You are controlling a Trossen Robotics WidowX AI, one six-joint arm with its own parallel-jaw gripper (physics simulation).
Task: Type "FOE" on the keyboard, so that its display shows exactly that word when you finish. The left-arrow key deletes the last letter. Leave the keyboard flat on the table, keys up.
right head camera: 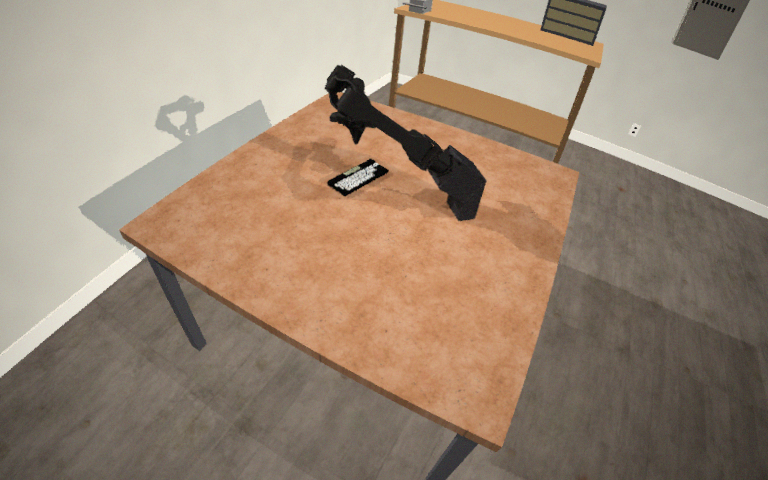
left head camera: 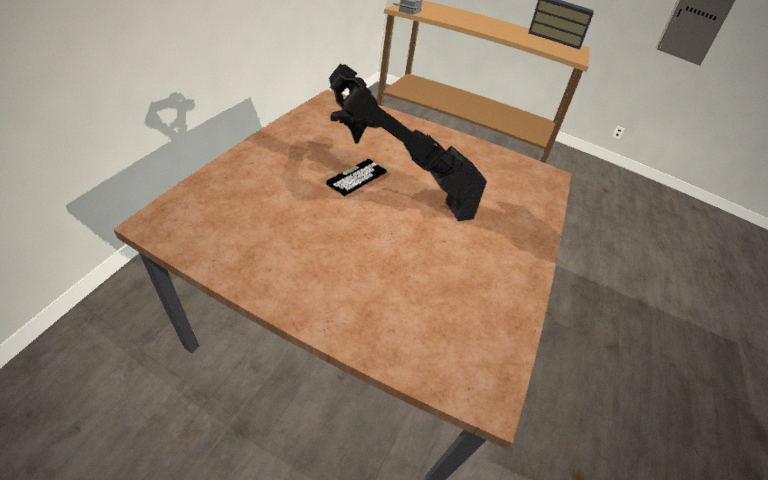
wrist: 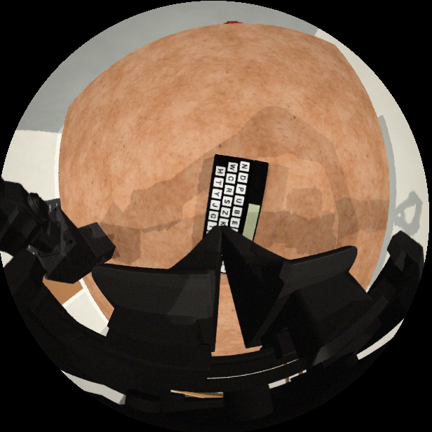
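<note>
The black keyboard [left head camera: 353, 180] [right head camera: 355, 180] [wrist: 257, 180] lies flat on the table [left head camera: 339, 271] [right head camera: 339, 271], white keys up. In the wrist view its readable keys include N, D, P, U, B and E [wrist: 234, 223]; F and O do not show there, and my fingers hide its near part. Its pale green display [left head camera: 351, 169] [right head camera: 352, 170] [wrist: 251, 221] shows no letters that I can read. My gripper [left head camera: 356, 140] [right head camera: 356, 140] [wrist: 219, 231] is shut and empty, fingertips pointing down, raised above the table and apart from the keyboard.
The arm's base [left head camera: 461, 183] [right head camera: 461, 183] stands on the table to the right of the keyboard in the head views. A wooden shelf unit [left head camera: 481, 104] [right head camera: 487, 104] stands behind the table. A red thing [wrist: 232, 22] shows past the table's far edge in the wrist view.
</note>
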